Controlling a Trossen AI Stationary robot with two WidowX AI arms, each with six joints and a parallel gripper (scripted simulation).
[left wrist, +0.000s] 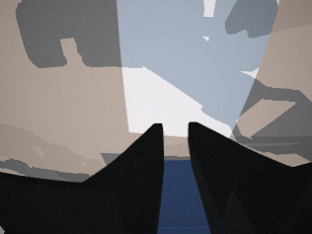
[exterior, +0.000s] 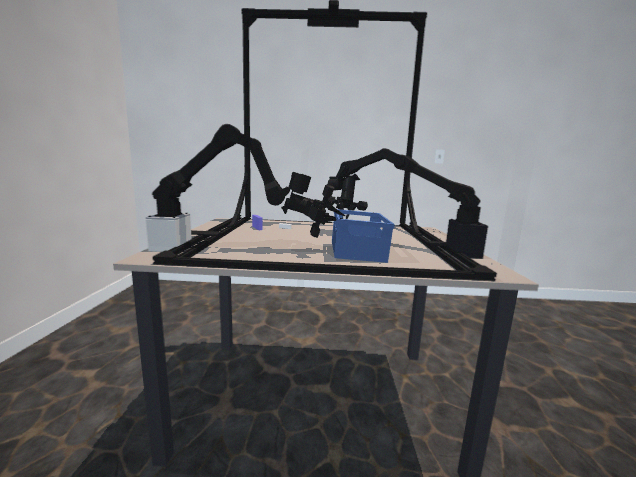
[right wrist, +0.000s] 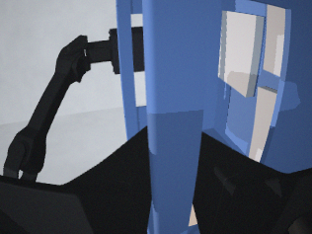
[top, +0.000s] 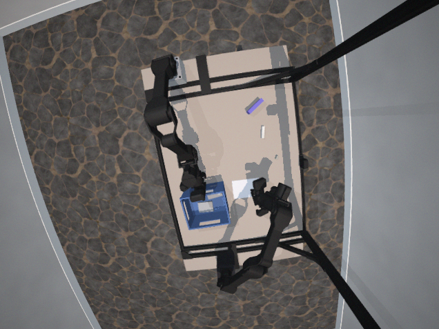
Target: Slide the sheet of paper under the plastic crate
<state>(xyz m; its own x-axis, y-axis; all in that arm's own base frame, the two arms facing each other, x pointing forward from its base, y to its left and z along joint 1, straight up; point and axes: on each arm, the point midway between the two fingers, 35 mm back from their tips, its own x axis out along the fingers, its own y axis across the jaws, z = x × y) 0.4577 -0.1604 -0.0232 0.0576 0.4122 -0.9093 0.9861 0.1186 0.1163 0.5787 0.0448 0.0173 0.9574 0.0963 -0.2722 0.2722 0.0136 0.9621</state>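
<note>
Right now my left hand is 30 mm short of the sheet of paper and 100 mm above it. The rest, counted from my left hand: tiny piece (160 mm behind, 130 mm to the right, 90 mm below); plastic crate (250 mm ahead, 20 mm to the left, 30 mm below); white bar (110 mm behind, 270 mm to the right, 90 mm below).
</note>
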